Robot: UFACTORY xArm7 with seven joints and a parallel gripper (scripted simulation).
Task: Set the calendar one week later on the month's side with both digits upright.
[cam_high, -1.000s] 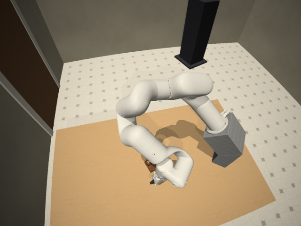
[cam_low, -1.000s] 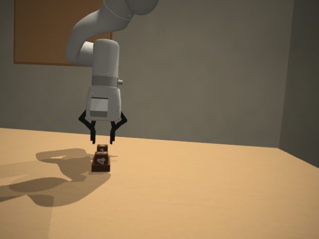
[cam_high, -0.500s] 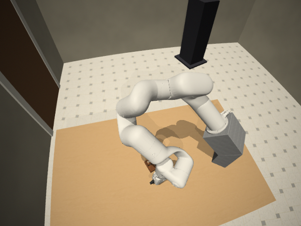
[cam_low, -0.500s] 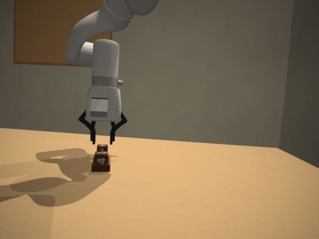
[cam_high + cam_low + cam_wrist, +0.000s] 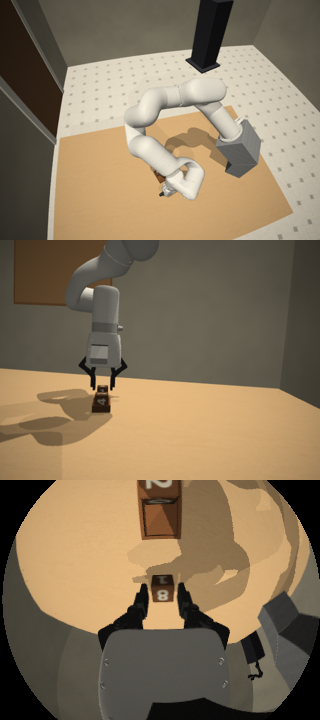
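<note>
The brown tray is 11 cm to the right of my hand and 3 cm below it.
</note>
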